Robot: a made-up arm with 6 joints. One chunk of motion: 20 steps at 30 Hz.
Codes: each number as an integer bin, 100 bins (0 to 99) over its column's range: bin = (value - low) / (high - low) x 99, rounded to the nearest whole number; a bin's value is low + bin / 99 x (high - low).
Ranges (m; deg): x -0.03..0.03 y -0.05..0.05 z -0.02..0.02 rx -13..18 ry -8..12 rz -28..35
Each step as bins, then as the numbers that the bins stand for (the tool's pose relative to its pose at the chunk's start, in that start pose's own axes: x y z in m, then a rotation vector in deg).
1 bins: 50 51 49 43 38 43
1 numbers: 0.0003 0.0015 -0.0002 0.46 -0.32 -0.64
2 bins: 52 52 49 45 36 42
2 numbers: 0.0015 0.0025 -0.0002 1.09 -0.73 -1.27
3 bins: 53 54 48 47 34 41
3 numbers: 0.0021 0.0045 -0.0006 1.72 -1.13 -1.91
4 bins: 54 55 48 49 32 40
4 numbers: 0.0027 0.0056 -0.0006 2.34 -1.54 -2.55
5 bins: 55 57 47 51 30 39
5 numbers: 0.0033 0.0076 -0.0010 2.97 -1.94 -3.18
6 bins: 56 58 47 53 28 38
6 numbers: 0.0039 0.0086 -0.0010 3.60 -2.34 -3.82
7 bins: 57 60 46 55 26 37
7 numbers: 0.0045 0.0106 -0.0014 4.22 -2.75 -4.45
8 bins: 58 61 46 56 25 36
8 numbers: 0.0052 0.0116 -0.0014 4.54 -2.95 -5.09
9 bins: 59 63 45 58 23 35
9 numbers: 0.0058 0.0136 -0.0018 5.16 -3.35 -5.73
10 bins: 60 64 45 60 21 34
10 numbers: 0.0064 0.0146 -0.0018 5.79 -3.76 -6.36
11 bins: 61 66 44 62 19 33
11 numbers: 0.0070 0.0167 -0.0022 6.41 -4.16 -7.00
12 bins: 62 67 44 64 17 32
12 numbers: 0.0076 0.0177 -0.0022 7.04 -4.57 -7.64
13 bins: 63 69 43 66 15 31
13 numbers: 0.0082 0.0197 -0.0026 7.67 -4.97 -8.27
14 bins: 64 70 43 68 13 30
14 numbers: 0.0088 0.0207 -0.0026 8.29 -5.37 -8.91
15 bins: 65 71 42 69 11 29
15 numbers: 0.0094 0.0217 -0.0030 8.61 -5.78 -9.55
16 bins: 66 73 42 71 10 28
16 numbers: 0.0100 0.0237 -0.0030 9.23 -5.98 -10.18
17 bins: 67 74 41 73 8 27
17 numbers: 0.0106 0.0247 -0.0034 9.86 -6.38 -10.82
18 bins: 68 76 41 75 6 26
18 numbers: 0.0112 0.0268 -0.0034 10.48 -6.79 -11.45
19 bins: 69 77 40 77 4 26
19 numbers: 0.0118 0.0278 -0.0038 11.11 -7.19 -11.45
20 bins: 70 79 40 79 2 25
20 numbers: 0.0124 0.0298 -0.0038 11.74 -7.60 -12.09
